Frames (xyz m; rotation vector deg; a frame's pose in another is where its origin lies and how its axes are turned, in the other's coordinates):
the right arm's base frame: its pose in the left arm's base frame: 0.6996 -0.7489 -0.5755 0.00 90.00 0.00
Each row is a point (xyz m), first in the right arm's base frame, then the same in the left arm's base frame.
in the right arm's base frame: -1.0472 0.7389 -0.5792
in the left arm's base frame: 0.1204 -0.0100 0.4717
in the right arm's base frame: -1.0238 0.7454 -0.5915
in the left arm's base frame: 0.1081 -0.0035 0.4483
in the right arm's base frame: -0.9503 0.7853 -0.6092
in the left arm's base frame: 0.0904 0.0364 0.3748
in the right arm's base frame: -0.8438 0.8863 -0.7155
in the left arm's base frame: -0.0159 0.1374 0.2683
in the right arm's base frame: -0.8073 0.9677 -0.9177
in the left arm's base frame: -0.2181 0.2188 0.2318
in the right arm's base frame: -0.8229 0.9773 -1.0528
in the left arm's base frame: -0.3532 0.2284 0.2474
